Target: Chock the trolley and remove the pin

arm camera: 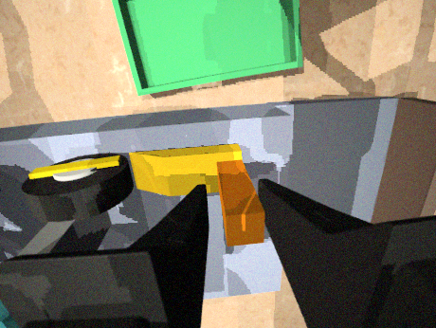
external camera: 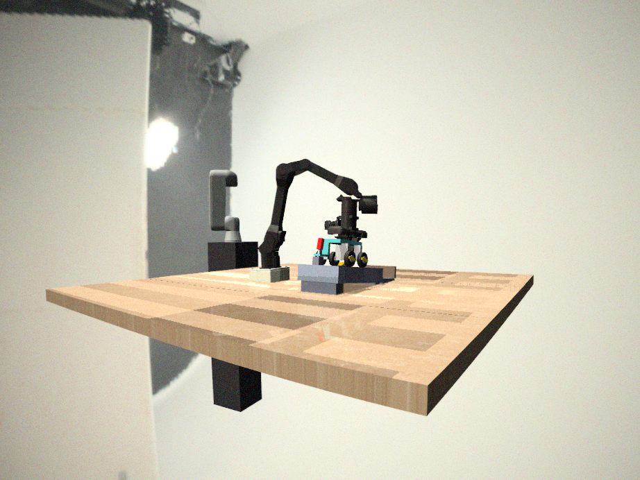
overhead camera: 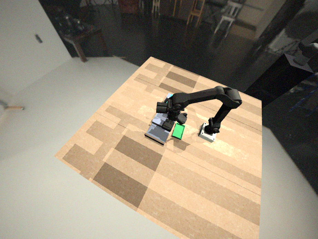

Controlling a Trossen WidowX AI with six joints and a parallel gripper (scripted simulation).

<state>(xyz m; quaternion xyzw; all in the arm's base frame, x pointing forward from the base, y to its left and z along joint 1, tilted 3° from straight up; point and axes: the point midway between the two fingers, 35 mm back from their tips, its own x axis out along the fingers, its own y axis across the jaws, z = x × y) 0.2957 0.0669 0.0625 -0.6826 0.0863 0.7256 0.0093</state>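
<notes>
Now: the yellow chock 20 mm to the right of my gripper tip and 10 mm below it. Also, from my gripper tip: green tray 80 mm behind, 100 mm below; dark ramp lip 70 mm ahead, 130 mm to the left, 60 mm below; trolley 30 mm ahead, 120 mm to the right, 20 mm above.
</notes>
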